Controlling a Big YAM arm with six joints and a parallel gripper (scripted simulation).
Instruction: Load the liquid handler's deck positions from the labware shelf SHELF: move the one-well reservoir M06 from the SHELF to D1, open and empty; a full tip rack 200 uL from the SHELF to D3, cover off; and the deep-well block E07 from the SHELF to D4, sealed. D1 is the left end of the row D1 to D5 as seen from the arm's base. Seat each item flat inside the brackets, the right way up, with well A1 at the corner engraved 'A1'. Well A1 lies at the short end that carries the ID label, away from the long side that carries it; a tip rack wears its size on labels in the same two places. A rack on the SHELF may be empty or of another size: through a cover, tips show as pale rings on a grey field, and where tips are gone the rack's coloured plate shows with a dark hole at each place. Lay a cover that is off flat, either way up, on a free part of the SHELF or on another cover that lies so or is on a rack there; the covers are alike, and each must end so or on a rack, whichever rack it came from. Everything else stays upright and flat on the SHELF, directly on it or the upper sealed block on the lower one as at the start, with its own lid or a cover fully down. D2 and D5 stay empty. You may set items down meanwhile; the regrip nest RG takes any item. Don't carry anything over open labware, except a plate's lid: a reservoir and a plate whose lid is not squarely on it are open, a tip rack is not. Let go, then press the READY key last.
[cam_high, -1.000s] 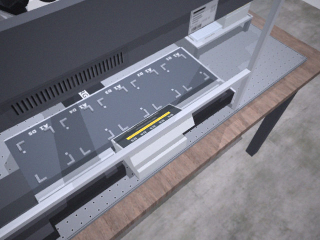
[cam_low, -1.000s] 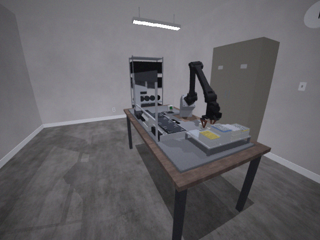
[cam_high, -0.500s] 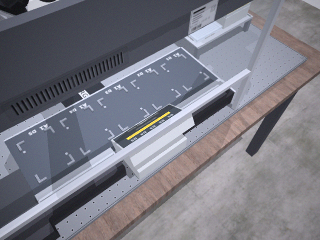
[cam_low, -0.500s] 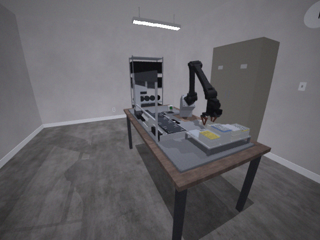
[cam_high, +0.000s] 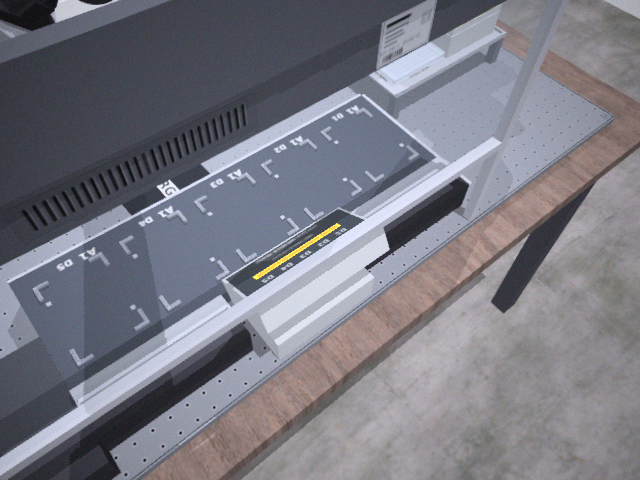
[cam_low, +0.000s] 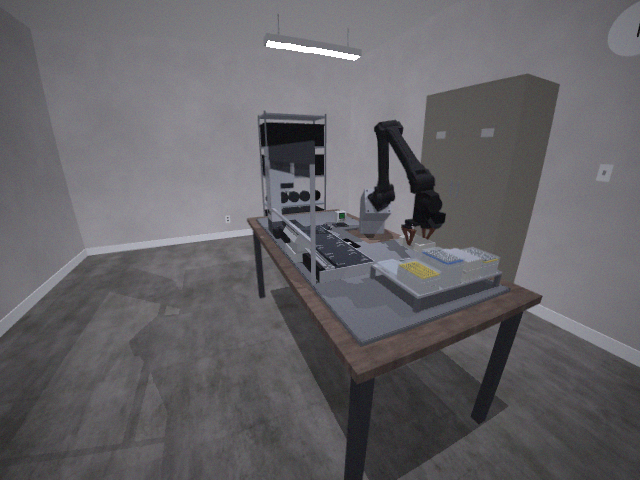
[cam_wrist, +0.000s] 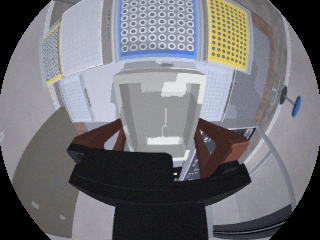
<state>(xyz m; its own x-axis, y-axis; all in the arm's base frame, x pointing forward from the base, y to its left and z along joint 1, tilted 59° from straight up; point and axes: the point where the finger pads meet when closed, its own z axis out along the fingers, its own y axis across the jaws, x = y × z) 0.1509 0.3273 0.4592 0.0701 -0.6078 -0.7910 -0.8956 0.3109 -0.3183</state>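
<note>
Right now the shelf is 11 cm below my hand, 6 cm to the left of it and 6 cm behind it. Round my hand: sealed deep-well block (13 cm to the left, 12 cm behind, 4 cm below); clear flat plate (11 cm ahead, 9 cm below, 1 cm to the left); white one-well reservoir (1 cm below).
</note>
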